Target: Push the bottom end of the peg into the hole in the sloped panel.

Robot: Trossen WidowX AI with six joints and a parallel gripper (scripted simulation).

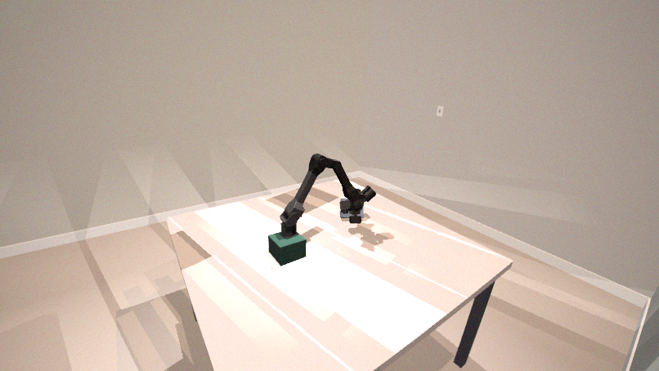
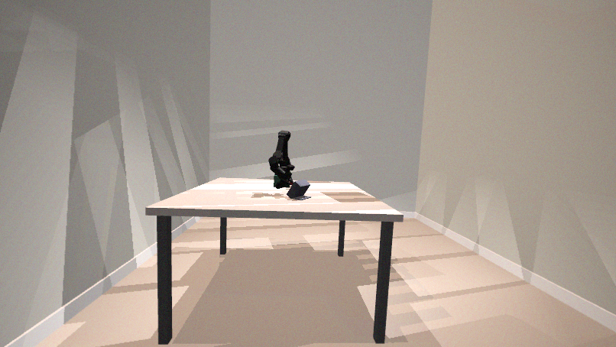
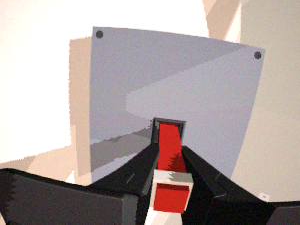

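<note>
My gripper tip is now 3 cm short of the panel, 3 cm to the right of it and 3 cm above it. Round my gripper tip: red square peg: 1 cm behind, 1 cm to the right, 1 cm above.
</note>
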